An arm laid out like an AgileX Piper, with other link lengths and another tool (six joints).
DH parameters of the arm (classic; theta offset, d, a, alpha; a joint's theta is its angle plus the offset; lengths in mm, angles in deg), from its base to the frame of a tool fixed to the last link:
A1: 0 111.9 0 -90
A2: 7.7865 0 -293.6 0
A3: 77.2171 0 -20.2 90
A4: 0 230.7 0 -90
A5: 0 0 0 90
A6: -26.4 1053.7 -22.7 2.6
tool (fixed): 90 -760.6 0 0
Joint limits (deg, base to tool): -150..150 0..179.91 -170..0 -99.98..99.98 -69.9..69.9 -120..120
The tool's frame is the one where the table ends.
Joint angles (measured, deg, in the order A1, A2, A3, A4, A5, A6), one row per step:
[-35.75, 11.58, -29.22, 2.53, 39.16, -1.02]
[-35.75, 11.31, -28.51, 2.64, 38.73, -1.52]
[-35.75, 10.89, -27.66, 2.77, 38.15, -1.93]
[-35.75, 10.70, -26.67, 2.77, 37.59, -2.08]
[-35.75, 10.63, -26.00, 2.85, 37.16, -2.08]
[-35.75, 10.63, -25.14, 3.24, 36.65, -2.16]
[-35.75, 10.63, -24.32, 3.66, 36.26, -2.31]
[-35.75, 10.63, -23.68, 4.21, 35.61, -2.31]
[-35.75, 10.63, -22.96, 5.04, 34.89, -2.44]
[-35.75, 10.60, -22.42, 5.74, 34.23, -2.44]
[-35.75, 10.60, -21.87, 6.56, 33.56, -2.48]
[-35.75, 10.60, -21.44, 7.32, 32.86, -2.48]
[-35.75, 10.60, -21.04, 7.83, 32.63, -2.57]
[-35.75, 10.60, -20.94, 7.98, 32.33, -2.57]
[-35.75, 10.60, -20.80, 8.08, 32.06, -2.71]
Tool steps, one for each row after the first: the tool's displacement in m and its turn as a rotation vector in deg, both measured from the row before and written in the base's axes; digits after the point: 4 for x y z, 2 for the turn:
[0.0004, 0.0001, -0.0032, -0.30, 0.21, 0.17]
[0.0003, 0.0002, -0.0030, -0.31, 0.02, 0.14]
[0.0006, -0.0005, -0.0051, 0.03, 0.27, 0.02]
[0.0007, -0.0003, -0.0033, 0.17, 0.09, 0.01]
[0.0013, 0.0004, -0.0046, 0.45, 0.11, 0.13]
[0.0012, 0.0006, -0.0049, 0.46, 0.19, 0.16]
[0.0016, 0.0006, -0.0018, 0.43, -0.32, 0.13]
[0.0020, 0.0012, -0.0020, 0.55, -0.40, 0.24]
[0.0016, 0.0009, -0.0007, 0.47, -0.52, 0.15]
[0.0018, 0.0011, -0.0007, 0.55, -0.55, 0.18]
[0.0017, 0.0008, 0.0005, 0.46, -0.66, 0.13]
[0.0009, 0.0009, -0.0019, 0.43, -0.11, 0.13]
[0.0004, -0.0001, 0.0008, 0.01, -0.25, 0.00]
[0.0003, -0.0001, 0.0001, -0.10, -0.10, 0.03]

